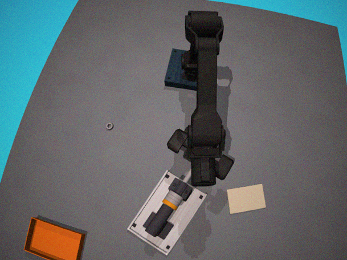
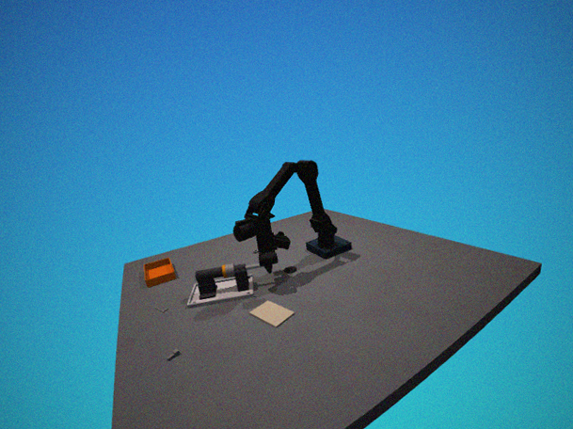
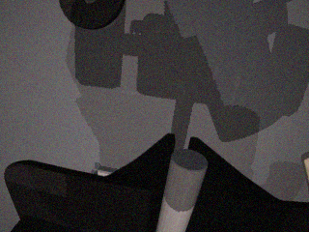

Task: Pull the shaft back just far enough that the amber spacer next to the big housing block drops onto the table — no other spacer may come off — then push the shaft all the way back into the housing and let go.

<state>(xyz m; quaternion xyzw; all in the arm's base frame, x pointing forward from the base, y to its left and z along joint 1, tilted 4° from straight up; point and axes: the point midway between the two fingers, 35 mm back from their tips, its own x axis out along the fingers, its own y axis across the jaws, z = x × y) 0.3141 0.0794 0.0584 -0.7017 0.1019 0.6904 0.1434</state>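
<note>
Now: gripper tip 8 cm short of the shaft, 3 cm to the left of it and 3 cm below it. From my gripper tip the other things lie so: pad 18 cm to the left, 8 cm ahead, 4 cm below; then grey spacer 13 cm ahead, 5 cm to the right, 3 cm above; then amber spacer 15 cm ahead, 5 cm to the right, 3 cm above.
</note>
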